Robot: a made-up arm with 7 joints.
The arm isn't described. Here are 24 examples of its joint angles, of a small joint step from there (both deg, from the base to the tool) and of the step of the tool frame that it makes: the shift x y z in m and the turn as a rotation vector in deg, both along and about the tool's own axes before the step.
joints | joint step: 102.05 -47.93 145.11 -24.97 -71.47 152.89 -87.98 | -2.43 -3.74 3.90 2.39 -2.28 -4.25 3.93
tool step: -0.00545 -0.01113 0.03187 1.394 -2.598 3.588
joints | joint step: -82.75 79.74 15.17 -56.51 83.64 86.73 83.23 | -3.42 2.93 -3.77 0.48 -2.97 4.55 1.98
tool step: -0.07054 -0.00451 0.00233 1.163 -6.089 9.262
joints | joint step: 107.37 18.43 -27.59 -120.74 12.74 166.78 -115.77 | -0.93 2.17 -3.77 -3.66 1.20 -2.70 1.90
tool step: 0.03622 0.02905 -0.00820 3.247 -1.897 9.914
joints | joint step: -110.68 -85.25 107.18 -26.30 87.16 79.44 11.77 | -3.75 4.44 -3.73 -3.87 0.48 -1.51 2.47
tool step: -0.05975 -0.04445 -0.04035 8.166 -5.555 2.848
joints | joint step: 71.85 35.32 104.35 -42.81 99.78 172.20 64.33 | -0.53 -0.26 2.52 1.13 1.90 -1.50 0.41
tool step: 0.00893 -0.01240 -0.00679 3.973 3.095 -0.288
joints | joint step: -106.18 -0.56 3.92 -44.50 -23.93 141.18 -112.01 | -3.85 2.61 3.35 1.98 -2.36 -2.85 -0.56
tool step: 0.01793 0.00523 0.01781 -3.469 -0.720 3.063
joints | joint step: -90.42 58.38 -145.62 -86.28 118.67 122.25 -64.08 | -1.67 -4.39 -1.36 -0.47 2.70 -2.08 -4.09
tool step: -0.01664 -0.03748 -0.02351 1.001 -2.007 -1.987
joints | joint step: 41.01 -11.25 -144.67 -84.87 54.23 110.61 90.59 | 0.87 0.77 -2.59 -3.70 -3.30 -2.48 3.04
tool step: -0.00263 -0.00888 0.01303 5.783 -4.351 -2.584
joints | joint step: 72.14 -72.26 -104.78 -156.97 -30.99 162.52 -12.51 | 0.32 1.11 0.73 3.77 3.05 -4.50 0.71
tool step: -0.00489 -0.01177 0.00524 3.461 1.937 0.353
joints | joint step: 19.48 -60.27 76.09 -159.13 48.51 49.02 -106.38 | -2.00 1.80 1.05 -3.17 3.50 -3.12 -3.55
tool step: 0.00988 -0.00207 -0.00551 -5.225 -8.121 1.679
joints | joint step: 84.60 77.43 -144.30 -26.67 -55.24 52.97 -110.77 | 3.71 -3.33 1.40 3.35 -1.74 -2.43 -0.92
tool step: 0.03265 0.00331 -0.01770 0.396 -5.909 0.246
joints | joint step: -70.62 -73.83 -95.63 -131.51 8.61 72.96 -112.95 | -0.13 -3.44 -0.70 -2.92 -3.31 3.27 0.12
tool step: 0.01097 0.00553 -0.00989 -1.215 0.547 0.122
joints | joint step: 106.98 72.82 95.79 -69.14 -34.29 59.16 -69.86 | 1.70 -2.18 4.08 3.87 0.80 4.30 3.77
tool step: -0.04719 0.00968 0.02367 3.312 -0.043 -8.137
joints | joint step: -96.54 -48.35 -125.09 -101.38 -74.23 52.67 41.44 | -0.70 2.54 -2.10 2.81 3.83 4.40 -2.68
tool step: 0.00172 -0.02421 0.00096 -1.645 -0.869 5.753
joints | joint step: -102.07 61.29 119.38 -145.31 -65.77 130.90 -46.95 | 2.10 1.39 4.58 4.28 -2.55 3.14 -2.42
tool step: -0.03788 -0.01091 -0.00091 -1.930 1.151 -11.524
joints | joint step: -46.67 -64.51 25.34 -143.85 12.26 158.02 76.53 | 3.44 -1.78 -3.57 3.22 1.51 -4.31 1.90
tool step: -0.02772 -0.00353 0.01032 4.284 1.811 4.561
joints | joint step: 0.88 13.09 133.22 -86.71 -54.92 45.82 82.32 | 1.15 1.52 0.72 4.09 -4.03 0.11 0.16
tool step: -0.01599 -0.02018 0.00795 2.719 -1.750 5.071
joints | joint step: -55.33 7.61 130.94 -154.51 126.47 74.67 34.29 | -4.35 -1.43 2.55 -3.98 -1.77 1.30 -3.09
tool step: -0.02383 -0.01063 -0.00233 -1.277 -5.325 1.131
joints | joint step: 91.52 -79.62 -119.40 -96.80 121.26 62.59 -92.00 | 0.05 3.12 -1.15 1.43 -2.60 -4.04 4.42
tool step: 0.02432 -0.00069 0.01151 2.490 4.281 6.949
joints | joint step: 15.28 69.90 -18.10 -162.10 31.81 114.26 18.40 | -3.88 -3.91 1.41 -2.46 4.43 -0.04 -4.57
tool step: 0.00717 -0.00944 -0.00822 -7.235 2.660 4.906
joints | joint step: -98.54 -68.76 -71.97 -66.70 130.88 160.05 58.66 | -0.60 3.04 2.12 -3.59 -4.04 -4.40 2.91
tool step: 0.00577 -0.02903 0.01120 1.338 -1.666 -7.817
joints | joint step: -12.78 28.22 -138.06 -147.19 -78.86 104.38 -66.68 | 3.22 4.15 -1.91 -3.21 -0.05 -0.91 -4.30
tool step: -0.00688 0.02061 0.00759 -3.683 2.178 0.299
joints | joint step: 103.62 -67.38 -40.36 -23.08 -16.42 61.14 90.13 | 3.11 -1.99 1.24 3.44 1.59 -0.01 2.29
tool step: -0.00895 -0.00815 0.01790 1.663 4.882 4.608
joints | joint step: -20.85 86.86 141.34 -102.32 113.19 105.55 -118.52 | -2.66 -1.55 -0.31 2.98 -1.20 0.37 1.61
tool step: 0.00998 -0.00386 0.02028 -3.264 2.350 1.142
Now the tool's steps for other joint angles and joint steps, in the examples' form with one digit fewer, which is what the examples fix.
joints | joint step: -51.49 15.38 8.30 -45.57 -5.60 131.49 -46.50 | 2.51 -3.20 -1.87 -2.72 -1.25 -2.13 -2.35
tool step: -0.0187 0.0016 0.0098 -4.27 1.51 -0.04
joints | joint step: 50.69 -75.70 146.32 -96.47 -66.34 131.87 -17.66 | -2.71 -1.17 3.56 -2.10 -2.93 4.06 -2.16
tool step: -0.0100 0.0214 0.0263 -6.93 -5.10 -3.32
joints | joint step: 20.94 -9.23 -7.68 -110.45 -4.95 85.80 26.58 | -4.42 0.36 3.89 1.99 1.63 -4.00 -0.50
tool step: -0.0003 -0.0014 0.0003 0.13 2.49 0.87
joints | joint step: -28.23 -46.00 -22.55 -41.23 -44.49 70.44 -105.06 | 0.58 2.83 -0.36 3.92 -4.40 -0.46 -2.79
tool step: 0.0012 -0.0080 0.0046 -0.95 4.12 1.57
